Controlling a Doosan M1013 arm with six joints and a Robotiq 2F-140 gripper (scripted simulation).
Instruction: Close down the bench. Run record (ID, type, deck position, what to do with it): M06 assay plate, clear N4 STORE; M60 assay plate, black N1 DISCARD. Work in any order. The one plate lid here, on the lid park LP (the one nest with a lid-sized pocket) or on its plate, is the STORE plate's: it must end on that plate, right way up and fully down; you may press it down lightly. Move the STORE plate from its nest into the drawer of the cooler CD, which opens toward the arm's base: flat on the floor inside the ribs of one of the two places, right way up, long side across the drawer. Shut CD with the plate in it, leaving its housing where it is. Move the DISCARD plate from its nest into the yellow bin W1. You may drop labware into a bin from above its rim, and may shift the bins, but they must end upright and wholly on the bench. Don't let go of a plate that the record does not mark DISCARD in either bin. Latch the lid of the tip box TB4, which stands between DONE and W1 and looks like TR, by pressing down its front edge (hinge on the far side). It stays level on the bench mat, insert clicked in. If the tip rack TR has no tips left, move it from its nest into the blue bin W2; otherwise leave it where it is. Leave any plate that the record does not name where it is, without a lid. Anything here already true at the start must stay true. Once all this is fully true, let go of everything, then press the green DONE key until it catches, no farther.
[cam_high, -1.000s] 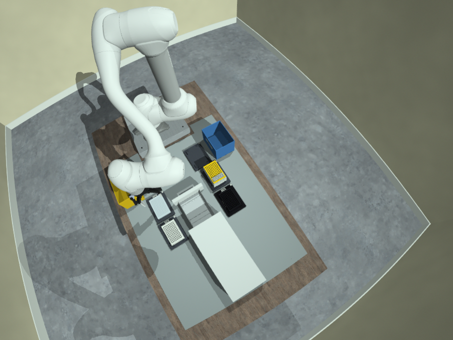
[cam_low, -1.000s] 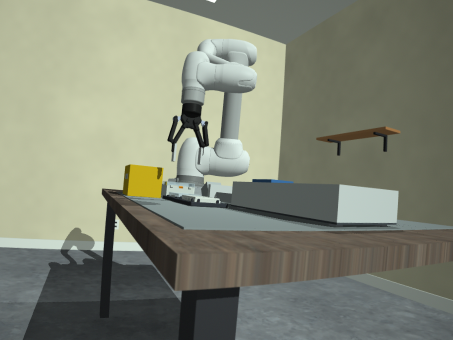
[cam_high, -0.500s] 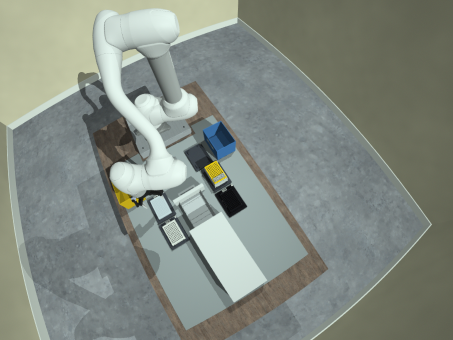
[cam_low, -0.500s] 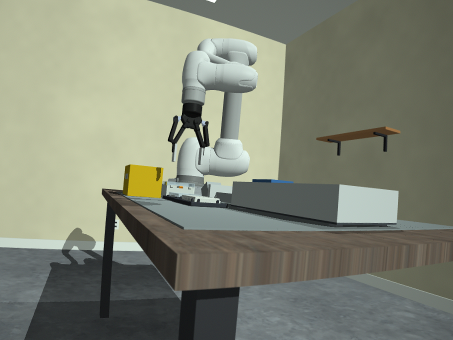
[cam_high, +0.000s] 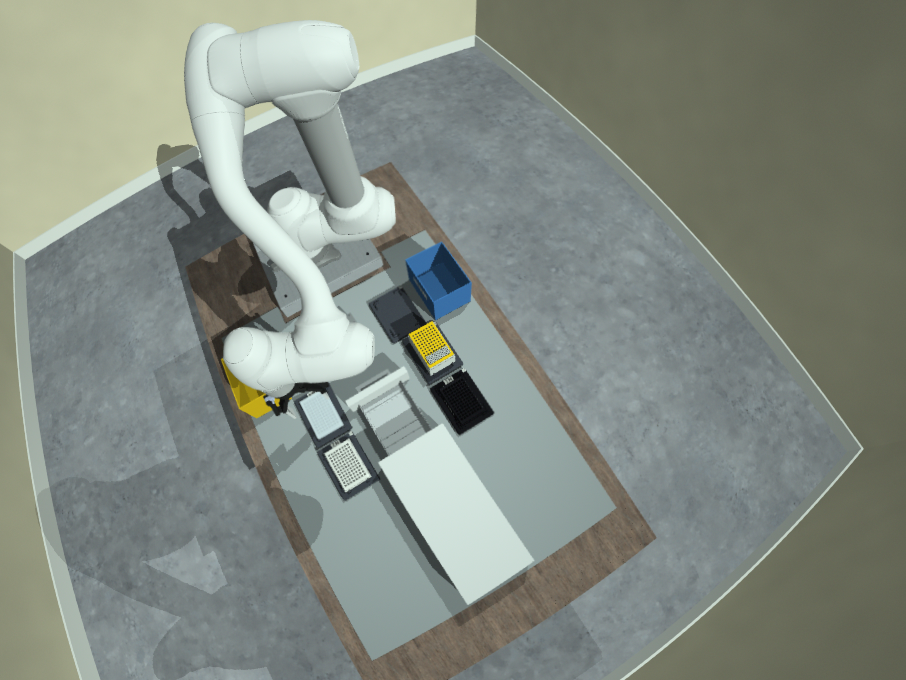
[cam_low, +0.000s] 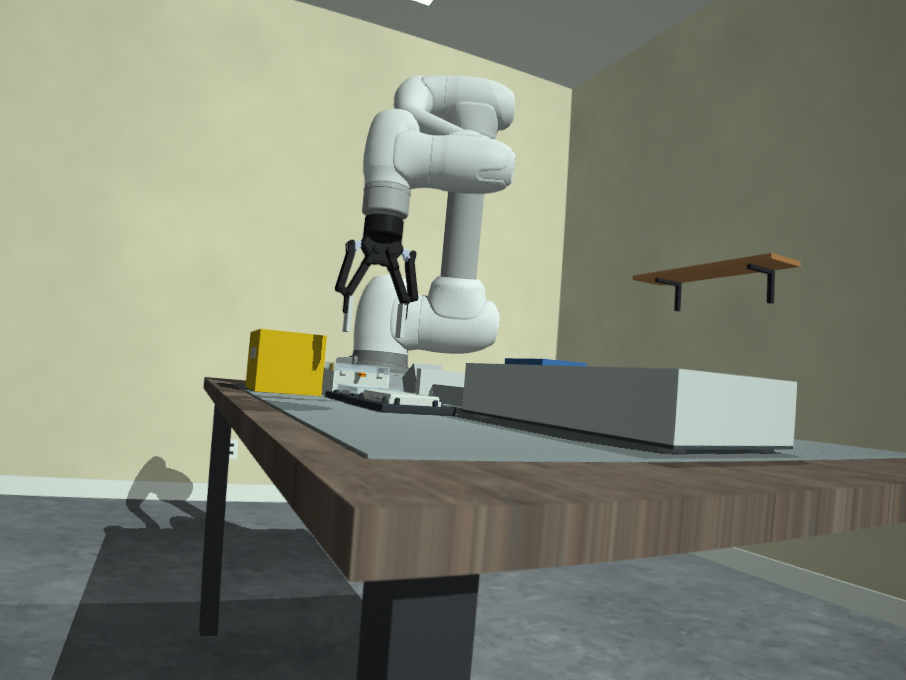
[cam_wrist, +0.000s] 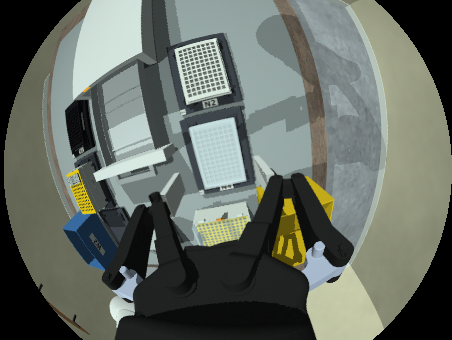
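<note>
The plate lid lies 130 mm below my hand. From my hand the other things lie so: dark nest N4: 140 mm below; then tip box lid: 170 mm behind, 30 mm to the left, 90 mm below; then tip box TB4: 170 mm behind, 30 mm to the left, 110 mm below.
</note>
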